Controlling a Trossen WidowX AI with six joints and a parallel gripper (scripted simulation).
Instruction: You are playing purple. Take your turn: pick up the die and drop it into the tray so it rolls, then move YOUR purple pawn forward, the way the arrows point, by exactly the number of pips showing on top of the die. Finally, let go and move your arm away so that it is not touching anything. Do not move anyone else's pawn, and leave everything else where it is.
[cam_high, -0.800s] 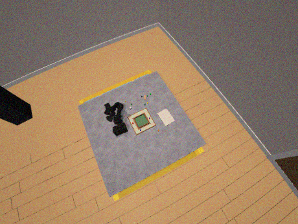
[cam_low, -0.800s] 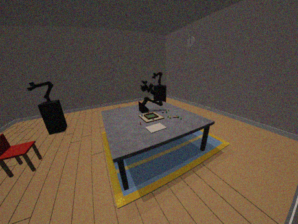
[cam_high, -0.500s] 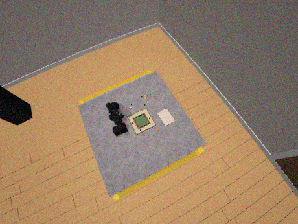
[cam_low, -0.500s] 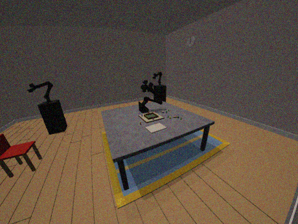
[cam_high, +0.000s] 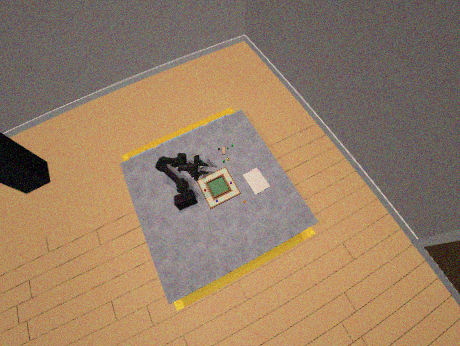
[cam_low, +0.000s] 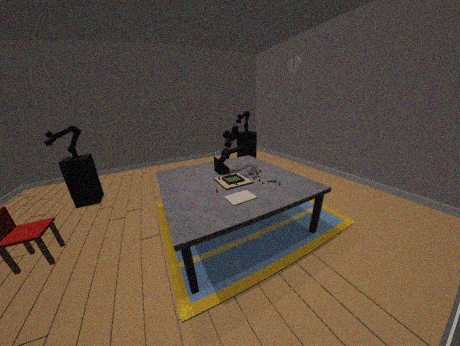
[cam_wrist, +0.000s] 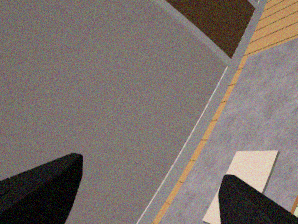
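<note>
Now: the white die 10 mm behind my gripper tip, 230 mm to the left of it and 360 mm below it. Round my gripper tip: blue pawn: 40 mm behind, 120 mm to the right, 350 mm below; green felt tray: 40 mm ahead, 10 mm to the right, 370 mm below; red pawn: 80 mm behind, 10 mm to the left, 350 mm below.
</note>
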